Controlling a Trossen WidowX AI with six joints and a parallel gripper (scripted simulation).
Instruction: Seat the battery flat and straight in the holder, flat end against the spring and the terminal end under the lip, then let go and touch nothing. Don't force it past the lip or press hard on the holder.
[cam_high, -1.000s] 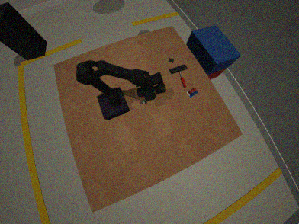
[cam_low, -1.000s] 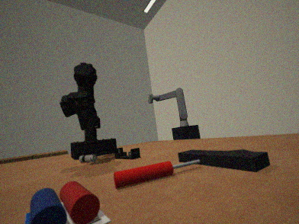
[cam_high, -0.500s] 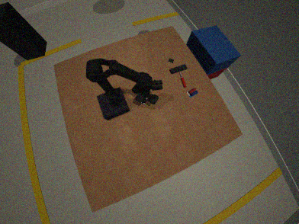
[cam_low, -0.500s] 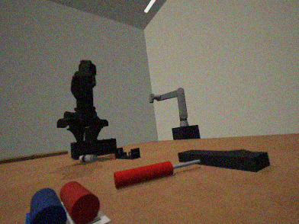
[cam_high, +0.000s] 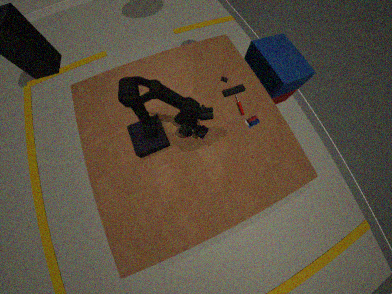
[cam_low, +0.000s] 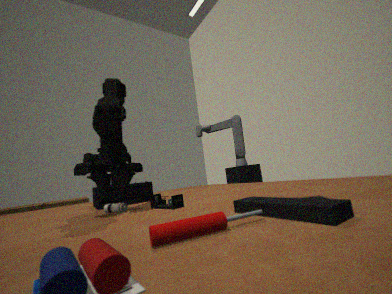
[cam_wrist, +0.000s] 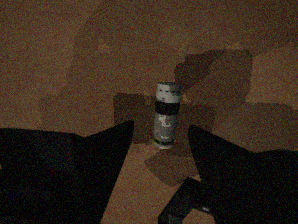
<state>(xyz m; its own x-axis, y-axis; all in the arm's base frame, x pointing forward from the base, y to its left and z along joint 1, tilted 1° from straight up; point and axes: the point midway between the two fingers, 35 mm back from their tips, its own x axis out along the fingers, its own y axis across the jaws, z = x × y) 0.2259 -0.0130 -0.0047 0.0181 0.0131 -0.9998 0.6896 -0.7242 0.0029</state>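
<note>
The battery lies 2 cm below my gripper tip and 1 cm behind it. Also, from my gripper tip: long black block: 36 cm ahead, 24 cm to the left, 2 cm below; red-handled screwdriver: 36 cm ahead, 13 cm to the left, 2 cm below.
</note>
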